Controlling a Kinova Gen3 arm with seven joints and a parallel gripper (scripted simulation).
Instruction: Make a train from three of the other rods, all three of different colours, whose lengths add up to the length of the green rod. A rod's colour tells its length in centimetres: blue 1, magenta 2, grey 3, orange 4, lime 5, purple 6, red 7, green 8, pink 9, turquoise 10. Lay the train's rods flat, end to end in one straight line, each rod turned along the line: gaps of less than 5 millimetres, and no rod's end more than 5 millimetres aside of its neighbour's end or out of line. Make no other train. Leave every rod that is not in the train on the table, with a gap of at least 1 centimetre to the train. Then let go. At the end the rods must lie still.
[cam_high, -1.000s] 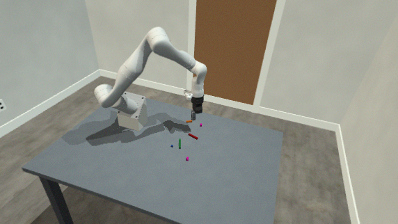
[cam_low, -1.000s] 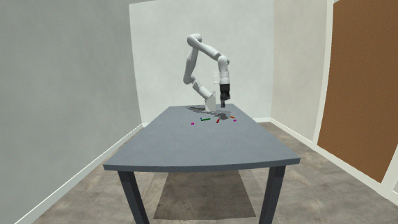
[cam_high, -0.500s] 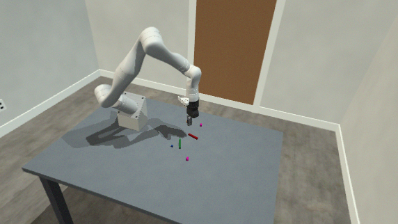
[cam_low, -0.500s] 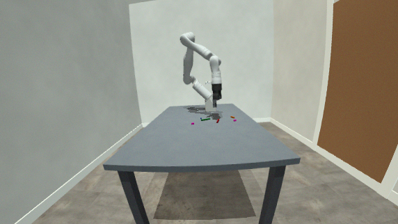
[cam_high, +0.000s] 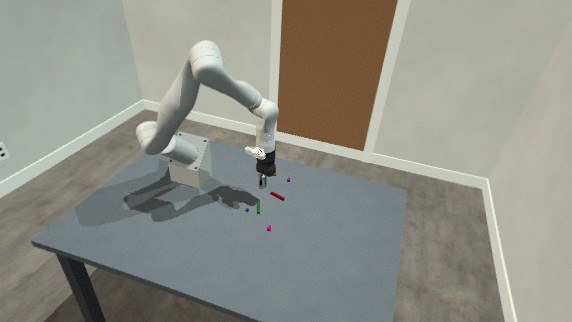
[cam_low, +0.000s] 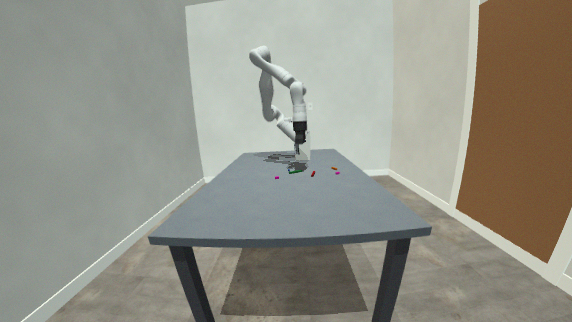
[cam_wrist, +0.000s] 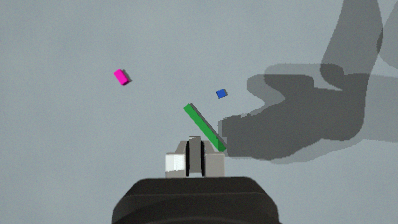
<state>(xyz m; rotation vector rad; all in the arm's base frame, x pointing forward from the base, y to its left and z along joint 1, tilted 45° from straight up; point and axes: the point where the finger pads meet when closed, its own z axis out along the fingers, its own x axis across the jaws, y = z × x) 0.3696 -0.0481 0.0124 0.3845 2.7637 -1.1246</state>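
My hand is 120 mm above the blue rod, 50 mm to the left of it and 50 mm past it. Round my hand: red rod (120 mm below, 80 mm to the left, 40 mm ahead); grey rod (10 mm below); green rod (120 mm below, 10 mm to the right, 10 mm behind).
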